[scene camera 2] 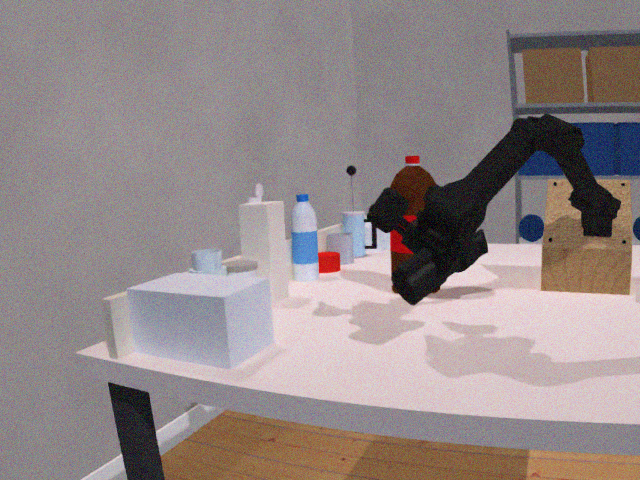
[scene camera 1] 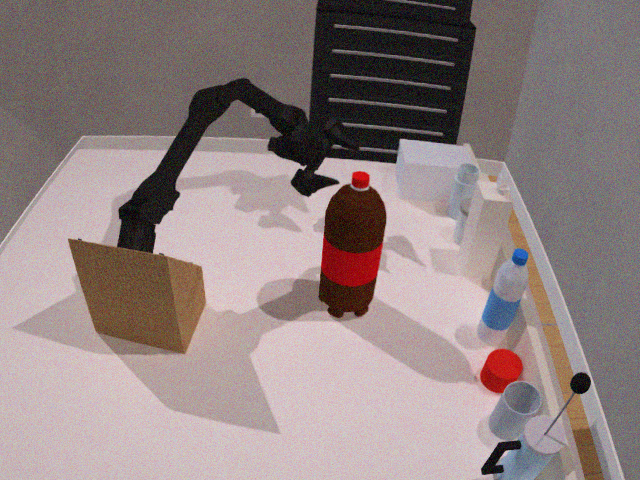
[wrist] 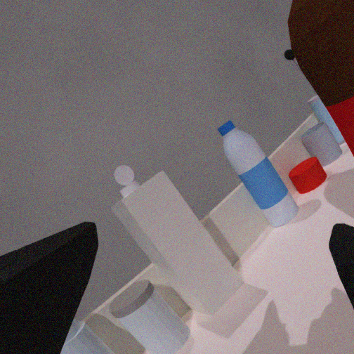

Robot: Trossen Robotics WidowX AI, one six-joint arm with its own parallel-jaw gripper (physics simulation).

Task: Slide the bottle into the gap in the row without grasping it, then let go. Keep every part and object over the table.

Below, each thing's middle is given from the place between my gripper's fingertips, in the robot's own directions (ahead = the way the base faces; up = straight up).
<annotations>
My hand is 230 mm to the left of the brown bottle (scene camera 1: 355,219), 40 mm short of it and 30 mm above it. Round my hand: tall glass (scene camera 1: 464,182) 290 mm ahead, 160 mm to the left, 110 mm below; then white carton (scene camera 2: 262,227) 320 mm ahead, 60 mm below, 50 mm to the right; then white box (scene camera 2: 220,321) 270 mm to the left, 210 mm ahead, 130 mm below.
</annotations>
